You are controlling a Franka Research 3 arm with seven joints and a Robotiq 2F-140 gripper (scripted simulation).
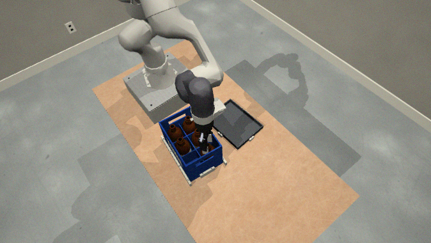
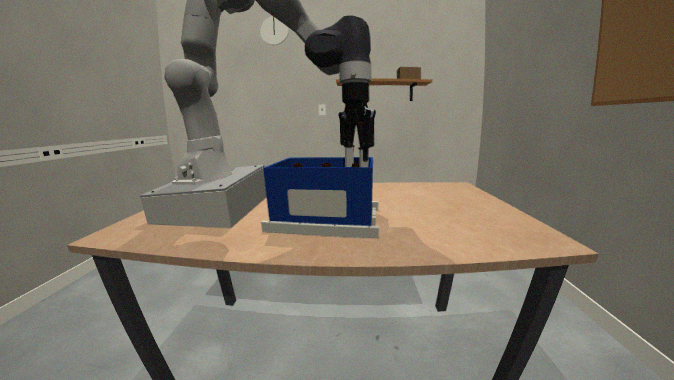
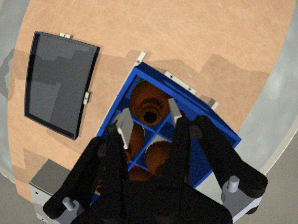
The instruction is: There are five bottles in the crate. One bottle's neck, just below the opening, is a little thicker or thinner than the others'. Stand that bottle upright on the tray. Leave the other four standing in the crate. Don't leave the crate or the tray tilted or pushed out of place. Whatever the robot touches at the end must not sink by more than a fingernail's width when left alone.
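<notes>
Right now the bottle is 17 cm behind my hand, 9 cm to the right of it and 8 cm below it. From my hand the other things lie so: blue crate 9 cm behind, 4 cm to the right, 9 cm below; then dark grey tray 12 cm behind, 22 cm to the left, 16 cm below.
</notes>
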